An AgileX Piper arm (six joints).
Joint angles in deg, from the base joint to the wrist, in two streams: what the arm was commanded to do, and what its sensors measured. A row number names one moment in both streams.
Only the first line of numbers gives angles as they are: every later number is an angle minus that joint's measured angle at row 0.
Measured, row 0:
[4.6, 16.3, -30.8, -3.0, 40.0, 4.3]
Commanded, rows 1 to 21:
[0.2, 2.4, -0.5, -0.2, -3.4, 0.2]
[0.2, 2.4, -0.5, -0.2, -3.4, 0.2]
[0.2, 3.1, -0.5, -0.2, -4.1, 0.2]
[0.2, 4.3, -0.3, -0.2, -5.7, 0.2]
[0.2, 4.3, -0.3, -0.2, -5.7, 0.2]
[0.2, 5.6, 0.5, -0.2, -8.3, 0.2]
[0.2, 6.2, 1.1, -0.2, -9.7, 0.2]
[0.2, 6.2, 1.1, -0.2, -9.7, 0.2]
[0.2, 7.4, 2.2, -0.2, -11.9, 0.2]
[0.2, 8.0, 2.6, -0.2, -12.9, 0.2]
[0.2, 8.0, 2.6, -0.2, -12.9, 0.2]
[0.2, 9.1, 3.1, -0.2, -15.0, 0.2]
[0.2, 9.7, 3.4, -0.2, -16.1, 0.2]
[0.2, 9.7, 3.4, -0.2, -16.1, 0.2]
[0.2, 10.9, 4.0, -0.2, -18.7, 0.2]
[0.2, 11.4, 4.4, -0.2, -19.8, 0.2]
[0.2, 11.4, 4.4, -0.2, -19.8, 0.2]
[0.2, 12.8, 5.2, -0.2, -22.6, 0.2]
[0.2, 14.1, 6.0, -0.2, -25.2, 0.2]
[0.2, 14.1, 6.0, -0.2, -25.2, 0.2]
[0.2, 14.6, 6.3, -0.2, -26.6, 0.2]
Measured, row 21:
[0.0, 13.4, 5.3, 0.0, -22.4, 0.0]
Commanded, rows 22 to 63:
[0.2, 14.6, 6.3, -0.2, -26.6, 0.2]
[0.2, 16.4, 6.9, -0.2, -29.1, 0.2]
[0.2, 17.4, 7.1, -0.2, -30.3, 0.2]
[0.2, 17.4, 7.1, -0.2, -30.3, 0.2]
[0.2, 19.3, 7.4, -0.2, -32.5, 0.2]
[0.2, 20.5, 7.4, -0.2, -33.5, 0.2]
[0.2, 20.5, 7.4, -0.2, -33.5, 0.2]
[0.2, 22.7, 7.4, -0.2, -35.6, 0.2]
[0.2, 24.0, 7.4, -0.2, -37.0, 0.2]
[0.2, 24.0, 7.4, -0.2, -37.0, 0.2]
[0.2, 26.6, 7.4, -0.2, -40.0, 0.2]
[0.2, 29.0, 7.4, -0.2, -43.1, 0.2]
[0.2, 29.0, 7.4, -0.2, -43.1, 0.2]
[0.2, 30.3, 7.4, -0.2, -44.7, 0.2]
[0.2, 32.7, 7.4, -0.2, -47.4, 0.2]
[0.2, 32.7, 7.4, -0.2, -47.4, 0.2]
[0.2, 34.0, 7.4, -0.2, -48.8, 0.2]
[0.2, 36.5, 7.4, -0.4, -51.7, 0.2]
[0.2, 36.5, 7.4, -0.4, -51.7, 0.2]
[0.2, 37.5, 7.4, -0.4, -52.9, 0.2]
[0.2, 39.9, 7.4, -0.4, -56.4, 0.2]
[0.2, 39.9, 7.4, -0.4, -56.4, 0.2]
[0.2, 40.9, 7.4, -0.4, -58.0, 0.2]
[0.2, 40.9, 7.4, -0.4, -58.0, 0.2]
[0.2, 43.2, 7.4, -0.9, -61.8, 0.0]
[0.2, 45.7, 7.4, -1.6, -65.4, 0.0]
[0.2, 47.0, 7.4, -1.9, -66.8, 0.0]
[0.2, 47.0, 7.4, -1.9, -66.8, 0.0]
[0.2, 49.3, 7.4, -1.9, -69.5, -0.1]
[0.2, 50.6, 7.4, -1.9, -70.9, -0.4]
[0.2, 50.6, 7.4, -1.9, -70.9, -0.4]
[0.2, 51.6, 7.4, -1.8, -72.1, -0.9]
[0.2, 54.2, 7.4, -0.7, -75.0, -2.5]
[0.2, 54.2, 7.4, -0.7, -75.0, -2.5]
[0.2, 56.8, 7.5, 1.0, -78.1, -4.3]
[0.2, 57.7, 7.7, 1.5, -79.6, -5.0]
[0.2, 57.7, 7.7, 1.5, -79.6, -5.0]
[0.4, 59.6, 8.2, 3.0, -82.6, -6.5]
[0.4, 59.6, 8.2, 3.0, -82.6, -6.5]
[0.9, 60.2, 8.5, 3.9, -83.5, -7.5]
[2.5, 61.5, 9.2, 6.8, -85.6, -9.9]
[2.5, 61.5, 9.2, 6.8, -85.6, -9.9]
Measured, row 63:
[0.8, 60.3, 8.5, 3.7, -81.8, -6.3]
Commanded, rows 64 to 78:
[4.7, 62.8, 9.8, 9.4, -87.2, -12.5]
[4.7, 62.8, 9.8, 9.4, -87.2, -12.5]
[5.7, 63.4, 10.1, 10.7, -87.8, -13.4]
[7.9, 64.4, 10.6, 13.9, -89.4, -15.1]
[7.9, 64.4, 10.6, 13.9, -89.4, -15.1]
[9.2, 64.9, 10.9, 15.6, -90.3, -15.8]
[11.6, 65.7, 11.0, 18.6, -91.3, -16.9]
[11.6, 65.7, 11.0, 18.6, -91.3, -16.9]
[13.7, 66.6, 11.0, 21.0, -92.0, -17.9]
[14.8, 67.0, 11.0, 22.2, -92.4, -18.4]
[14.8, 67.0, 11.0, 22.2, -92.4, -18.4]
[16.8, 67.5, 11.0, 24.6, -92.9, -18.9]
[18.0, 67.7, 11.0, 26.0, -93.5, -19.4]
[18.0, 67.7, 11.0, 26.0, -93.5, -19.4]
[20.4, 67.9, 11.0, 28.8, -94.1, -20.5]
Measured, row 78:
[17.7, 67.8, 11.0, 24.9, -92.3, -18.3]
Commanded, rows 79 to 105:
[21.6, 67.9, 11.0, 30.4, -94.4, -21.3]
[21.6, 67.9, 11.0, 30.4, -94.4, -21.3]
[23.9, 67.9, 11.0, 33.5, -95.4, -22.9]
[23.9, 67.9, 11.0, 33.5, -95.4, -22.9]
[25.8, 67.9, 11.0, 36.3, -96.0, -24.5]
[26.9, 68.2, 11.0, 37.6, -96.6, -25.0]
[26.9, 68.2, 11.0, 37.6, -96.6, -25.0]
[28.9, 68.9, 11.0, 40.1, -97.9, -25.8]
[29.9, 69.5, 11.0, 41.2, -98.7, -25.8]
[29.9, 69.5, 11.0, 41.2, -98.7, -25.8]
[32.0, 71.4, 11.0, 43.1, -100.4, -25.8]
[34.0, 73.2, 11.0, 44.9, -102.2, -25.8]
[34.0, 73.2, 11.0, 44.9, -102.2, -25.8]
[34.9, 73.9, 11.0, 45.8, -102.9, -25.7]
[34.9, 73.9, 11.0, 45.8, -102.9, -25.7]
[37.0, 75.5, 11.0, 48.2, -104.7, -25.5]
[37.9, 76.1, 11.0, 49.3, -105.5, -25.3]
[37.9, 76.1, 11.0, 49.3, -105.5, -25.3]
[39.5, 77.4, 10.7, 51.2, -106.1, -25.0]
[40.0, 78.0, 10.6, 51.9, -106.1, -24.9]
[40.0, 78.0, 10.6, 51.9, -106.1, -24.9]
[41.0, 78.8, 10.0, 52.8, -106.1, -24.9]
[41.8, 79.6, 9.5, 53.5, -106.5, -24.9]
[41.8, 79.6, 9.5, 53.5, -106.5, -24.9]
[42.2, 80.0, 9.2, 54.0, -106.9, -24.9]
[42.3, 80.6, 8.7, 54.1, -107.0, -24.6]
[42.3, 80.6, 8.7, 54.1, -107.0, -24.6]
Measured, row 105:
[41.8, 80.1, 9.7, 53.6, -105.8, -25.1]
